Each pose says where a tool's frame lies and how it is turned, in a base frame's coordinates. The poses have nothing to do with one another.
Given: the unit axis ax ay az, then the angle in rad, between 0 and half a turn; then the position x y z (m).
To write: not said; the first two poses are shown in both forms.
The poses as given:
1: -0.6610, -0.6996, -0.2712, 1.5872, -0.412, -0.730, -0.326
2: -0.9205, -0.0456, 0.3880, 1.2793, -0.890, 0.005, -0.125
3: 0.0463, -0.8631, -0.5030, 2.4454, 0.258, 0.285, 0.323
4: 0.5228, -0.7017, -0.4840, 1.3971, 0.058, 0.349, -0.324
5: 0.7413, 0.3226, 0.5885, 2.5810, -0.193, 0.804, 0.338
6: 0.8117, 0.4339, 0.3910, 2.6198, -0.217, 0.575, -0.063
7: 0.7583, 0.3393, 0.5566, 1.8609, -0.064, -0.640, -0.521
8: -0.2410, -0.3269, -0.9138, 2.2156, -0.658, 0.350, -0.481
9: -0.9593, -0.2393, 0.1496, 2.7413, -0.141, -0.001, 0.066
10: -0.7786, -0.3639, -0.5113, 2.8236, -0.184, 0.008, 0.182
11: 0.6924, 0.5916, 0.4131, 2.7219, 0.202, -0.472, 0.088
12: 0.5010, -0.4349, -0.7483, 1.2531, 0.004, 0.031, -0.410
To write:
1: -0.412, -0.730, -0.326, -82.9, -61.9, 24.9
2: -0.890, 0.005, -0.125, -66.2, 12.2, 24.3
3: 0.258, 0.285, 0.323, 111.9, -30.8, -152.8
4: 0.058, 0.349, -0.324, 65.3, -28.8, -62.9
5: -0.193, 0.804, 0.338, 105.5, -39.4, 77.4
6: -0.217, 0.575, -0.063, 128.9, -22.1, 66.9
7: -0.064, -0.640, -0.521, 83.4, -12.6, 62.3
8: -0.658, 0.350, -0.481, 21.2, -37.9, -130.1
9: -0.141, -0.001, 0.066, -153.2, 10.5, 30.5
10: -0.184, 0.008, 0.182, 164.8, -62.9, 59.4
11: 0.202, -0.472, 0.088, 128.0, -17.8, 89.8
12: 0.004, 0.031, -0.410, 45.1, -8.9, -60.6
